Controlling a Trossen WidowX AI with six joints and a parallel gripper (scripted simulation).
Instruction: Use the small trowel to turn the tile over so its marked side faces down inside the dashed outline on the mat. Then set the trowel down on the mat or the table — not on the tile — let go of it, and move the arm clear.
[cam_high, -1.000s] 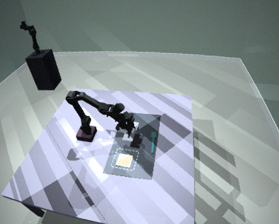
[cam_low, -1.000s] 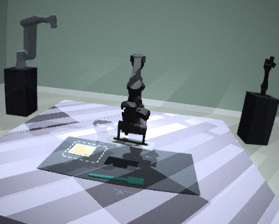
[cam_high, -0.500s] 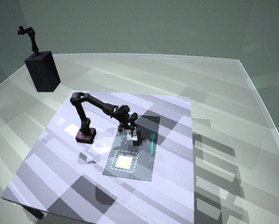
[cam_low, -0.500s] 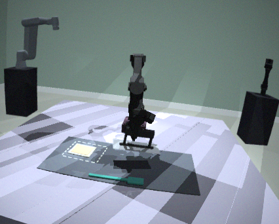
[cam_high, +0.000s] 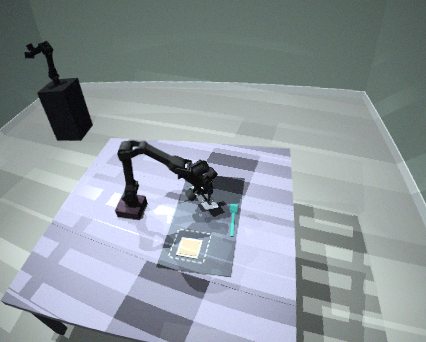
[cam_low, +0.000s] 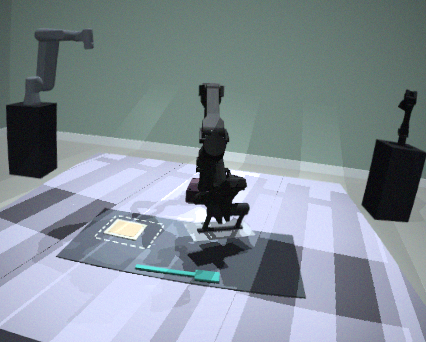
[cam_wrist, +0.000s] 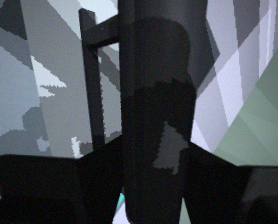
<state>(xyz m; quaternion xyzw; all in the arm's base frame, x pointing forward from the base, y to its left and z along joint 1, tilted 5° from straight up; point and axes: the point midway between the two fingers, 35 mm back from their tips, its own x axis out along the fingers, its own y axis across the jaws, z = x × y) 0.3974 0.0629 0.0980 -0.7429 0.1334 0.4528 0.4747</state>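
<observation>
Now: the trowel 20 mm to the right of my gripper tip and 20 mm behind it. The rest, counted from my gripper tip: tile 290 mm to the right, 100 mm below, 80 mm behind; then dark mat 120 mm below, 90 mm to the right, 20 mm behind; then teal flat tool 120 mm ahead, 100 mm below, 80 mm to the right.
</observation>
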